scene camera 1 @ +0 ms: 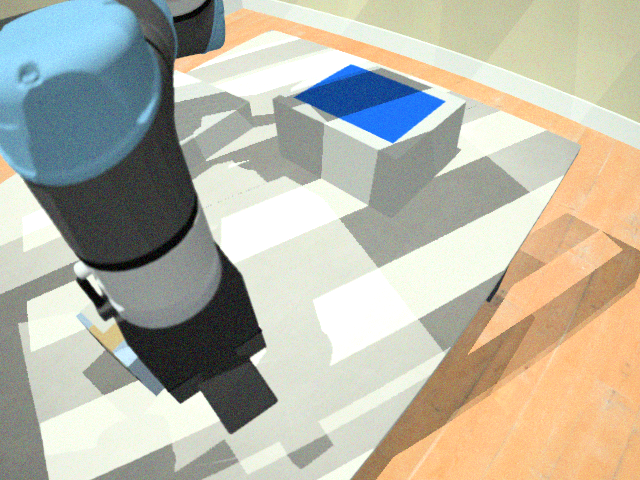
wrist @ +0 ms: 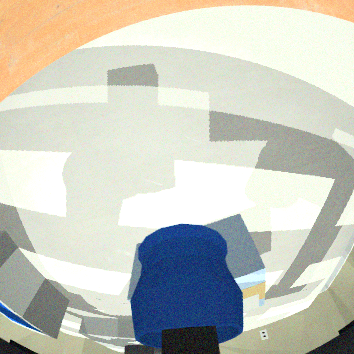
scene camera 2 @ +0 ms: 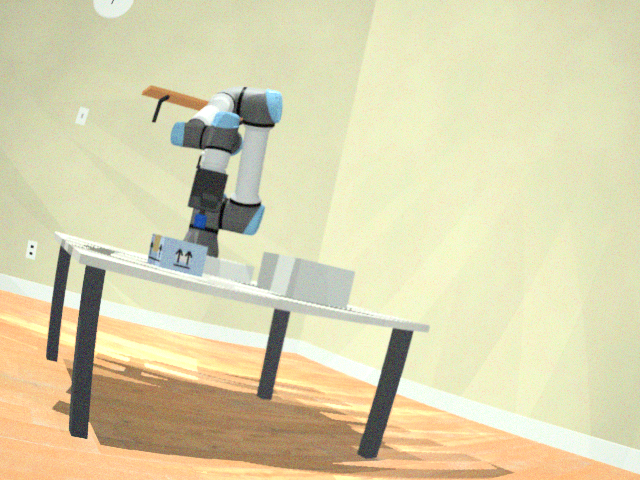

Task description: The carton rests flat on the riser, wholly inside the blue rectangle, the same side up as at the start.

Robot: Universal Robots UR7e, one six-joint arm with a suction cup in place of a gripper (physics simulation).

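Pixels of known places: hand at its tool point: (wrist: 182, 257) (scene camera 2: 198, 227); arm's base at its link origin: (wrist: 147, 348).
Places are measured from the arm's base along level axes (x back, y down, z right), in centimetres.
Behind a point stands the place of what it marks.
The carton (scene camera 1: 110, 336) @(x -46.5, y -3.0, z 20.4 cm) (scene camera 2: 178, 253) @(x -49.8, y 0.7, z 14.8 cm) (wrist: 242, 251) @(x -50.9, y -0.2, z 18.7 cm) is light blue with a tan tape strip and arrow marks on its side. It stands on the white table (scene camera 1: 361, 310) @(x -57.4, y 5.9, z -7.8 cm) (scene camera 2: 232, 291) @(x -72.1, y 6.3, z 2.2 cm) (wrist: 175, 105) @(x -64.7, y 5.9, z 12.5 cm) near the left end, mostly hidden behind my arm in scene camera 1. My suction cup (scene camera 2: 199, 221) (wrist: 184, 277) hangs a little above the carton, apart from it, holding nothing. The grey riser (scene camera 1: 351, 160) @(x -39.8, y -1.6, z -20.8 cm) (scene camera 2: 310, 281) @(x -47.0, y -0.1, z -27.0 cm) stands farther along the table. The blue rectangle (scene camera 1: 370, 100) @(x -34.3, y -6.1, z -29.5 cm) on its top is bare.
A low grey block (scene camera 2: 227, 269) @(x -14.4, y 2.7, z -8.9 cm) lies on the table between the carton and the riser. The arm's base (scene camera 2: 243, 216) stands behind the carton. The table's edge (scene camera 1: 486, 305) @(x -67.0, y 7.4, z -22.3 cm) drops to the wooden floor on the right. A wall shelf (scene camera 2: 172, 98) hangs behind the arm.
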